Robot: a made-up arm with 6 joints.
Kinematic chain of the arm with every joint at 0, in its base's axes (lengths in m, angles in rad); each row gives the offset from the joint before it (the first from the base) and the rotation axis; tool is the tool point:
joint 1: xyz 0 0 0.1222 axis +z
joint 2: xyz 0 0.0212 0 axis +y
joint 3: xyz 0 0 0.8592 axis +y
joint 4: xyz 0 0 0.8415 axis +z
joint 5: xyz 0 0 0 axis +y
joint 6: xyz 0 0 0.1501 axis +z
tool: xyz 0 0 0
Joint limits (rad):
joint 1: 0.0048..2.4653
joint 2: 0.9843..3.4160
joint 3: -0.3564..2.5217
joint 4: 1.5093..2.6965
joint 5: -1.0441..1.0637
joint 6: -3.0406..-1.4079
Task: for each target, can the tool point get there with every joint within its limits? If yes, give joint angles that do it. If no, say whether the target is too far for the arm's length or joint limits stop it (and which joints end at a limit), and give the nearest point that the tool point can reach.
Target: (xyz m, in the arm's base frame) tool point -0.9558 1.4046 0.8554
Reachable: yes | joints 2.1591 1.1775 -0.0337 2.4866 -0.0608 -2.3159
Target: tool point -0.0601 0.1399 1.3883
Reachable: no: joint limits stop it (at a limit: joint 2, joint 3, joint 4, joint 5) | nearest point -0.4577 1.0654 1.4073 | short by 1.007 m
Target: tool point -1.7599 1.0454 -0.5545
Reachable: no: too far | nearest point -1.4151 1.0085 -0.4570 | short by 0.360 m
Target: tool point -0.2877 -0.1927 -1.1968
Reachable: yes | joints 0.7277 2.5923 1.5217 2.5417 0.3153 -2.2458
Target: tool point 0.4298 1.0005 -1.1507
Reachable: yes | joints 1.0669 1.9998 0.8369 1.7281 0.6152 -1.8305
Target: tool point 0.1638 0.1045 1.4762
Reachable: no: joint limits stop it (at a limit: joint 2, joint 3, joint 4, joint 5) | nearest point 0.9775 0.6236 1.4073 | short by 0.968 m
